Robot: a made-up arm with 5 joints.
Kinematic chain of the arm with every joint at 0, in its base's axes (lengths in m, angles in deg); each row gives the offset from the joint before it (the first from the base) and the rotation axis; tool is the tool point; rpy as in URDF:
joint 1: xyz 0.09 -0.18 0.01 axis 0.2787 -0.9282 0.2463
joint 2: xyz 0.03 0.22 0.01 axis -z
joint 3: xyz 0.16 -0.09 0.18 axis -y
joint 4: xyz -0.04 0 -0.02 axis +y
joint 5: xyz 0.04 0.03 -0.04 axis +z
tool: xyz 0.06 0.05 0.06 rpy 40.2 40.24 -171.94
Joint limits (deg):
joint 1: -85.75..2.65
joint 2: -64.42..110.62
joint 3: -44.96..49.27
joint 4: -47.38..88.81
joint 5: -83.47..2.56
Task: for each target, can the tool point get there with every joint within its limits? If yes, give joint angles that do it. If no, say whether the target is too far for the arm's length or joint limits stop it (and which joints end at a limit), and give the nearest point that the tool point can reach.
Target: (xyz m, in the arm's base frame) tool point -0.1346 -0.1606 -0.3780
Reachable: no: joint limits stop it (at a limit: joint 1, joint 4) | nearest point 0.1776 -0.1041 -0.2809 | short by 0.332 m
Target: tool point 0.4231 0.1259 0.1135
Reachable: yes | joints -20.68 -42.27 41.59 5.29 -52.01
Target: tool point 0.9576 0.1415 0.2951
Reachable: no: too far | nearest point 0.4426 0.0750 0.1072 | short by 0.552 m
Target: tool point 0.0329 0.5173 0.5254
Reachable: no: too far | nearest point 0.1984 0.2165 0.2622 | short by 0.433 m
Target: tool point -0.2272 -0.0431 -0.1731
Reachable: no: joint limits stop it (at a limit: joint 1, joint 2, joint 4) | nearest point -0.0472 -0.0865 0.0746 | short by 0.309 m
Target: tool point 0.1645 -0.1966 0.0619
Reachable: yes | joints -43.29 72.27 26.98 72.26 -51.48
